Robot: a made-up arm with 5 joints.
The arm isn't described. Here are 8 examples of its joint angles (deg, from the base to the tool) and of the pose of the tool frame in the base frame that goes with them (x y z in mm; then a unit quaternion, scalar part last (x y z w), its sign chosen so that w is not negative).
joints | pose
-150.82 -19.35 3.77 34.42 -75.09 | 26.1 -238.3 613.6 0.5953 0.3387 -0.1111 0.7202
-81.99 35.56 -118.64 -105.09 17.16 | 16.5 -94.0 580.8 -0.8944 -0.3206 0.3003 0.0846
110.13 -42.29 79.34 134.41 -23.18 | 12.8 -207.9 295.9 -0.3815 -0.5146 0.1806 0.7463
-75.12 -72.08 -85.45 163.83 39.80 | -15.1 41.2 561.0 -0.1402 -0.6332 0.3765 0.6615
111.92 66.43 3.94 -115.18 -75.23 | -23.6 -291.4 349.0 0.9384 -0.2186 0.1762 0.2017
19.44 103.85 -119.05 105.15 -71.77 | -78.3 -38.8 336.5 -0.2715 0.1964 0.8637 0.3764
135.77 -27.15 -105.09 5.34 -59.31 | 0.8 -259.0 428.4 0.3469 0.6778 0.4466 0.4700
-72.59 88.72 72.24 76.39 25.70 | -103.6 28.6 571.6 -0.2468 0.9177 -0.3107 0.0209
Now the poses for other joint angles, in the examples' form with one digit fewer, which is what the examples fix.
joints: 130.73 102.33 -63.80 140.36 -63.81
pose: -61 -305 389 0.673 -0.721 0.161 0.038
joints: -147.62 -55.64 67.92 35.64 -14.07
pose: 13 -300 616 -0.951 0.004 -0.305 0.043
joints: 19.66 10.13 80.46 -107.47 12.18
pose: -104 10 349 -0.439 0.804 0.258 0.307
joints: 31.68 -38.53 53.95 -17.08 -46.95
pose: -40 -4 287 -0.428 0.482 0.224 0.731
